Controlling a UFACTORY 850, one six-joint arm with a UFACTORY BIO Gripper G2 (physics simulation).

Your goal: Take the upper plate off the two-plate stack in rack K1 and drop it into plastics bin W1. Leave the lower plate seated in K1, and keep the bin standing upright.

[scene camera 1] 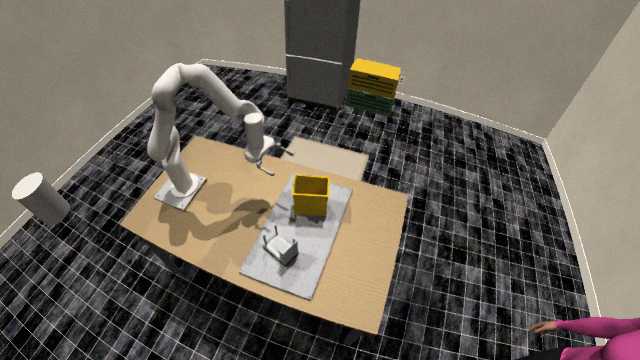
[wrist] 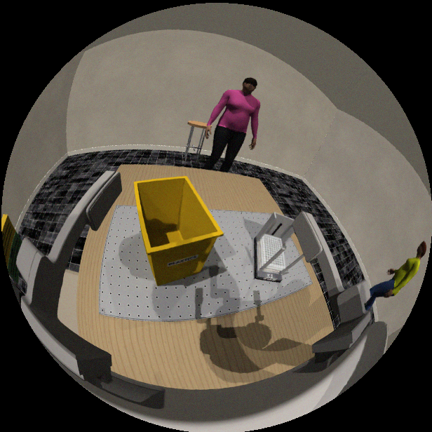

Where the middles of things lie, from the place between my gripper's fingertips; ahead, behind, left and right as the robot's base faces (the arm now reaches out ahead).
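Labels:
I see the yellow plastics bin W1 (scene camera 1: 310,193); my gripper is 130 mm short of it, 40 mm to the right of it and 220 mm above it.

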